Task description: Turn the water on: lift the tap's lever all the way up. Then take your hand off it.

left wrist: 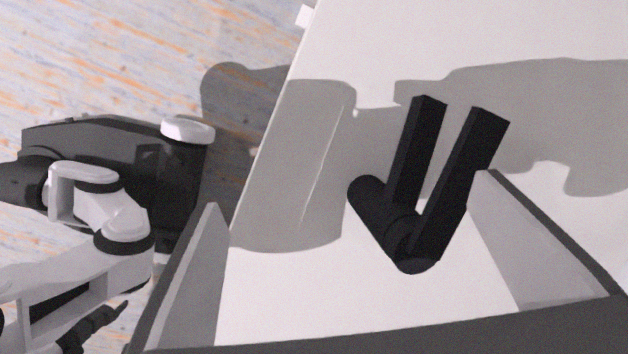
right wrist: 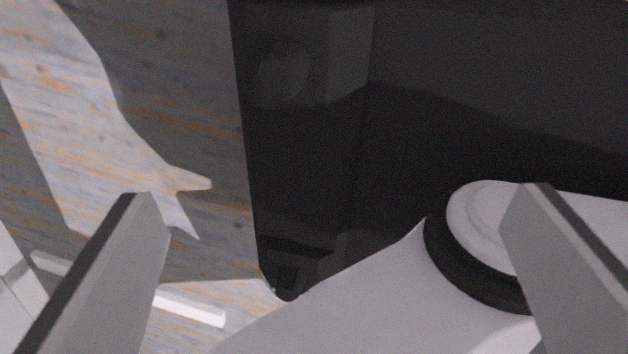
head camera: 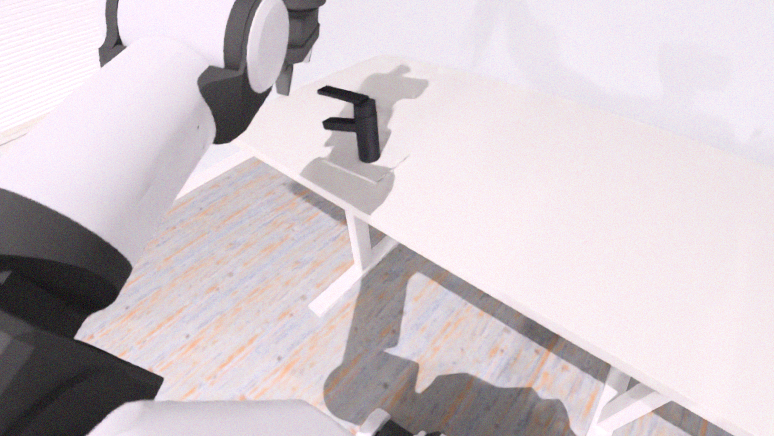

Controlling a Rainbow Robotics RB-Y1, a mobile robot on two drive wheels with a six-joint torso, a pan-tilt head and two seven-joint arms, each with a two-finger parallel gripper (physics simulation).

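Frame: origin at the robot's base, x ahead, y left, z up, level; metres.
Seen in the pictures: left gripper, fingertip midpoint: (left wrist: 347,204) (head camera: 294,76); right gripper, fingertip midpoint: (right wrist: 334,210).
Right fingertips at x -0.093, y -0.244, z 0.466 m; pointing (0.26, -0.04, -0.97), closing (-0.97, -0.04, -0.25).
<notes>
Offsets run from my right fingertips to a thing's middle. "spot": to the spot under its first point. Level surfaces: height alone.
The black tap @(spot: dx +0.443, dy +0.664, dz +0.554 m) (head camera: 367,138) (left wrist: 372,205) stands upright on the white table. Its flat lever @(dx +0.465, dy +0.740, dz +0.629 m) (head camera: 342,94) (left wrist: 457,175) extends from the top of the body, above the spout @(dx +0.466, dy +0.749, dz +0.556 m) (head camera: 339,125) (left wrist: 419,150); both point left in the head view. My left gripper (head camera: 296,69) (left wrist: 347,204) is open and empty. In the head view it is up and to the left of the tap, apart from the lever. In the left wrist view, the tap lies beyond the fingers, nearer the right-hand one. My right gripper (right wrist: 334,210) is open and empty, away from the tap, over the floor and robot body.
The long white table @(dz +0.486 m) (head camera: 541,189) (left wrist: 375,40) runs toward the lower right in the head view, with a wall behind it. A thin pale plate edge @(spot: dx +0.398, dy +0.687, dz +0.491 m) (head camera: 349,170) (left wrist: 322,167) shows by the tap. White table legs @(spot: dx +0.713, dy +0.992, dz -0.197 m) (head camera: 358,238) stand on the wood-patterned floor @(dz -0.464 m) (head camera: 232,259).
</notes>
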